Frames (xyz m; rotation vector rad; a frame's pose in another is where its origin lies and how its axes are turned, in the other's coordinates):
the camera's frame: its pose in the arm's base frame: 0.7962 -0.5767 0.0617 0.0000 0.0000 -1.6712
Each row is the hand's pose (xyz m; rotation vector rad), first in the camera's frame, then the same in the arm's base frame.
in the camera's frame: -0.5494 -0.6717 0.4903 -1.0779 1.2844 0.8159
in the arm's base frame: 0.1830 0.0373 0.5520 0.2238 1.6183 -0.4668
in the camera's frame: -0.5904 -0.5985 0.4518 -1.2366 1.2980 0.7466
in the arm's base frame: 0.2599 0.0707 0.5135 0.1306 1.7516 -0.4744
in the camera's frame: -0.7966 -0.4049 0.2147 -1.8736 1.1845 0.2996
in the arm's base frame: 0.4732 0.2565 0.2764 -0.3878 2.2399 -0.6208
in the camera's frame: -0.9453 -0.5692 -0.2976 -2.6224 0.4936 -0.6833
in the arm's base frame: 0.3246 0.4209 -0.2359 1.5097 -2.4671 0.9308
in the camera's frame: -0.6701 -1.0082 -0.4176 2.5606 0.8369 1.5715
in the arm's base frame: -0.1398 0.1911 -0.3559 1.9131 -1.0946 0.8408
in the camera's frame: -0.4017 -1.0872 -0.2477 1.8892 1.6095 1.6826
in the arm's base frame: -0.2453 -0.0680 -0.1860 2.0122 -0.2630 0.7924
